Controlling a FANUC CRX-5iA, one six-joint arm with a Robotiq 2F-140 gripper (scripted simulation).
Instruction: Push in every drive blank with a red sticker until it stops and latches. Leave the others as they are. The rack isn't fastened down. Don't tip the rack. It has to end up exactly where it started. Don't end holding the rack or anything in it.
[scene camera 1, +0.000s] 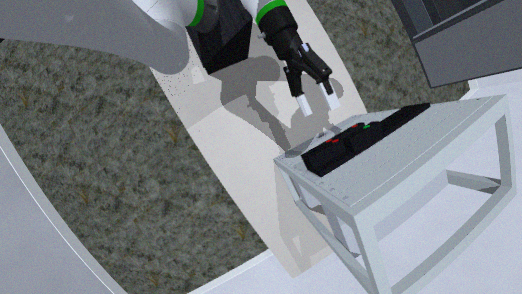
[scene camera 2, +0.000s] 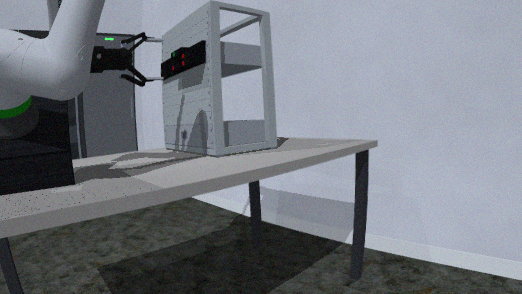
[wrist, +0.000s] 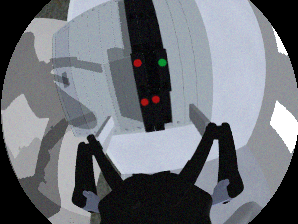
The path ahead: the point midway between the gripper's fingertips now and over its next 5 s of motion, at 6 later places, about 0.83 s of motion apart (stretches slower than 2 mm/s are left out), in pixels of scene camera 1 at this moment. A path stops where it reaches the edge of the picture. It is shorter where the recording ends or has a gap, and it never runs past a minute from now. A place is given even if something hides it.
The gripper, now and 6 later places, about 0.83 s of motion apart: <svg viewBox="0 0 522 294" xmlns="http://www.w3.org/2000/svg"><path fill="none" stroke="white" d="M319 112L324 119L343 117L347 130L349 133L350 138L351 139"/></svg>
